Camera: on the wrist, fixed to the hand. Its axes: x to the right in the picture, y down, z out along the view.
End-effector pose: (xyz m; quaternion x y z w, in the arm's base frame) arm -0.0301 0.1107 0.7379 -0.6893 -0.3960 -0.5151 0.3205
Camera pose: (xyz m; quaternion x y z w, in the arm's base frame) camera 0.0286 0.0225 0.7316 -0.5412 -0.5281 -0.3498 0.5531
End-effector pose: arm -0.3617 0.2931 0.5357 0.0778 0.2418 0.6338 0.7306
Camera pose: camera -0.4676 0.2861 0.5388 0.3204 0.4506 0.5308 0.6423
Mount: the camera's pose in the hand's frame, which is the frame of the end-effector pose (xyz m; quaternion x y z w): -0.0160 0.0941 -0.0465 0.3413 0.0121 0.0231 0.9396
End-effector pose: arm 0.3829 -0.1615 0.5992 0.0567 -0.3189 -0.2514 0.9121
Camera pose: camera 0.4403 -0.0746 0.5784 0.3602 -0.3757 -0.1056 0.8473
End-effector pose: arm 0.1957 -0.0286 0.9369 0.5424 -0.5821 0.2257 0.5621
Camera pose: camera 0.1279 0.0472 0.9675 0.6853 -0.4756 0.4303 0.3449
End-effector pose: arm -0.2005 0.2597 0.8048 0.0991 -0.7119 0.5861 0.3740
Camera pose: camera -0.2245 0.3248 0.7244 0.1972 -0.4666 0.8035 0.3127
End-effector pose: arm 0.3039 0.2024 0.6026 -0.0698 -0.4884 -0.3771 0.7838
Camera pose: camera 0.3953 0.2550 0.5900 0.1952 -0.5765 -0.1704 0.7749
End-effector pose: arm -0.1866 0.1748 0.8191 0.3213 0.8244 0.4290 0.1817
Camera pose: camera -0.1665 0.1764 0.9233 0.3778 0.9158 0.1298 0.0412
